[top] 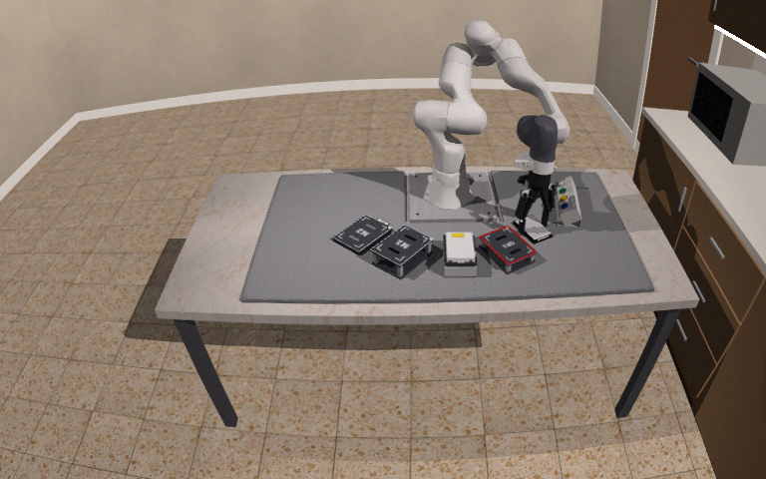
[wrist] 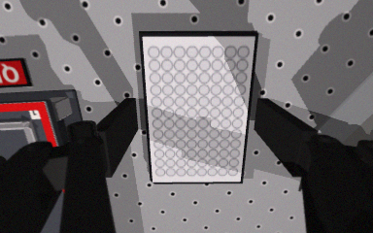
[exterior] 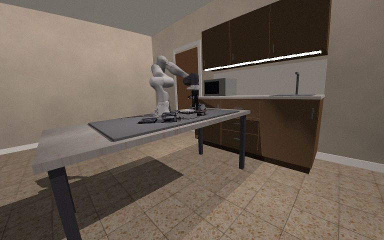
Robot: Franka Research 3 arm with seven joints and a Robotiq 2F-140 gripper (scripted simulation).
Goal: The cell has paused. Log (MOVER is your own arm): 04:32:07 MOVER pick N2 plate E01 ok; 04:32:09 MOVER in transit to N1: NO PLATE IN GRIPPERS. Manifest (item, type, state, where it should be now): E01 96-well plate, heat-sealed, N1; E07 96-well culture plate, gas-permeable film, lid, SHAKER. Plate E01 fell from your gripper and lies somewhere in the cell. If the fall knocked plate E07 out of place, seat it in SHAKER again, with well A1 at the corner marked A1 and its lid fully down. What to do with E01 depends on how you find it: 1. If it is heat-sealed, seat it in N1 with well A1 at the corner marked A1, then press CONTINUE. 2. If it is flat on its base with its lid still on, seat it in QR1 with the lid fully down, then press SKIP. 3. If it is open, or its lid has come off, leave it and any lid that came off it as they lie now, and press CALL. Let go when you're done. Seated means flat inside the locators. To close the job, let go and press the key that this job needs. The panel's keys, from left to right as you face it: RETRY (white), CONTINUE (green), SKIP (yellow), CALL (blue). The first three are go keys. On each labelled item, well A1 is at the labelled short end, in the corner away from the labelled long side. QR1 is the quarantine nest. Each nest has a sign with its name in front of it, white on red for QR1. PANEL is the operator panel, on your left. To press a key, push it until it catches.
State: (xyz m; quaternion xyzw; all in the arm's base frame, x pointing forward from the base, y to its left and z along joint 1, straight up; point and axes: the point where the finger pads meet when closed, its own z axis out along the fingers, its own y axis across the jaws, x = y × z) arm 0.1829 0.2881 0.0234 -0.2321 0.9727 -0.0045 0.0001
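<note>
Now: the plate E01 2 cm below my hand. Round my hand: yellow key (13 cm to the left, 11 cm behind, 4 cm above); blue CALL key (13 cm to the left, 6 cm behind, 4 cm above); green continue key (16 cm behind, 14 cm to the left, 4 cm above).
</note>
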